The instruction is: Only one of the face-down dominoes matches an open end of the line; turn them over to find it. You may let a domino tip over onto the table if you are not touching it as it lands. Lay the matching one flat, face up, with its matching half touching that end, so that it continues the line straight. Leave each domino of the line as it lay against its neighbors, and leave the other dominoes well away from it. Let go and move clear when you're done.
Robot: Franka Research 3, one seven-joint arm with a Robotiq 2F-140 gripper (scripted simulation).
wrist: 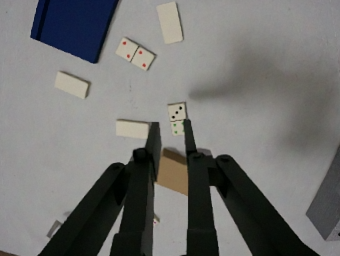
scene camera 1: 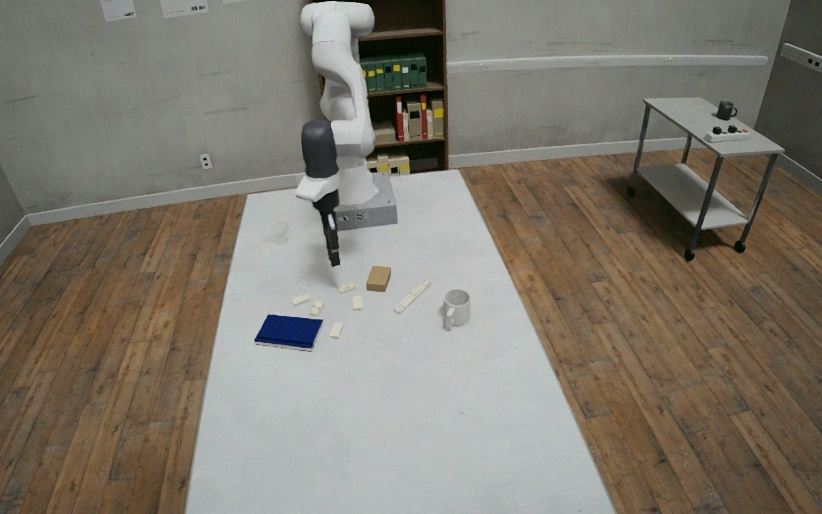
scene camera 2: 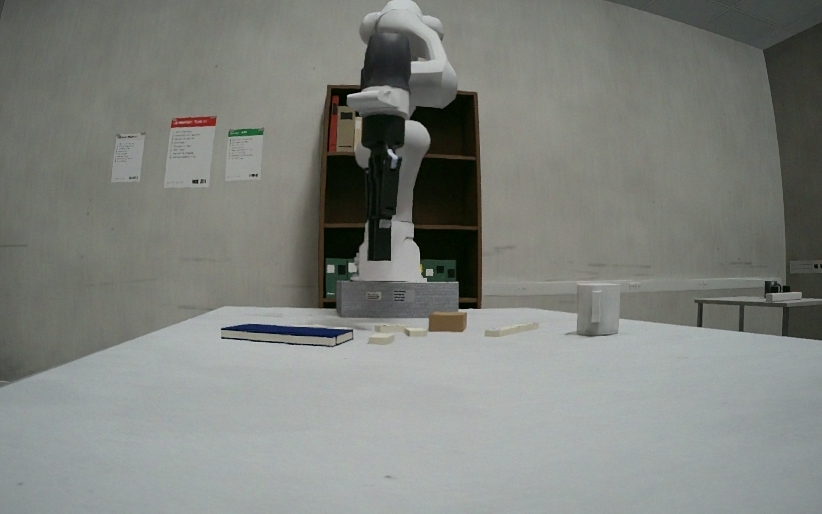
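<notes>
Visible to me: my gripper (scene camera 2: 378, 260) (scene camera 1: 334, 262) (wrist: 172, 132); a domino (wrist: 170, 25); a brown block (wrist: 173, 175).
</notes>
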